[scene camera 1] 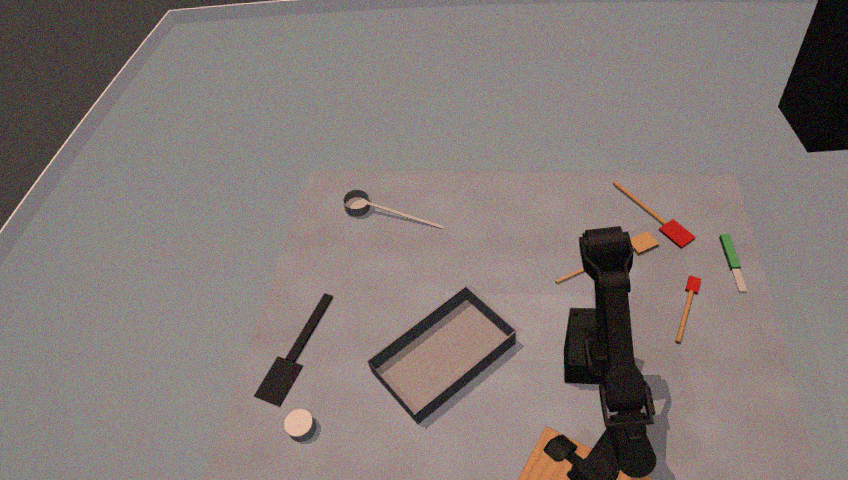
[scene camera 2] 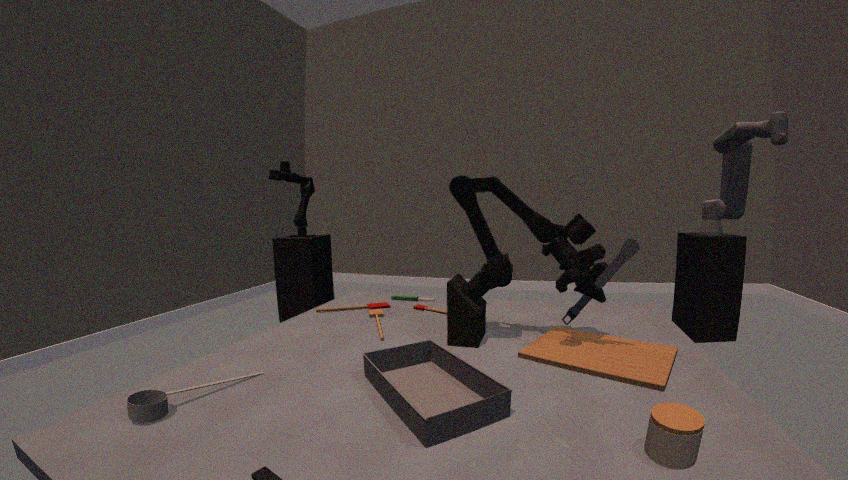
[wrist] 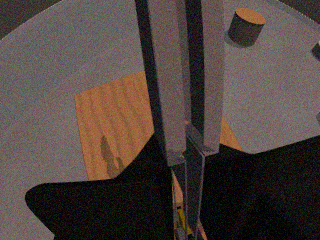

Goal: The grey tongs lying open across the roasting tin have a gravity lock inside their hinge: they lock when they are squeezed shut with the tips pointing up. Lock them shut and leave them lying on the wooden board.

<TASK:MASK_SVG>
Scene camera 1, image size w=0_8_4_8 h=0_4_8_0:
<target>gripper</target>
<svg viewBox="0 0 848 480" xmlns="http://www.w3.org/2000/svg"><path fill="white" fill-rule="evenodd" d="M543 449L555 462L567 459L572 464L571 470L566 473L570 480L616 480L619 475L620 468L613 447L604 440L603 435L585 459L575 454L578 446L567 439L564 434L552 438Z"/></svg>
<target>white disc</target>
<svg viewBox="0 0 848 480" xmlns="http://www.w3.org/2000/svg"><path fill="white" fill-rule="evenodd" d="M297 409L287 415L284 421L284 428L294 441L304 442L314 435L316 422L308 411Z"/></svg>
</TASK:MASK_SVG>
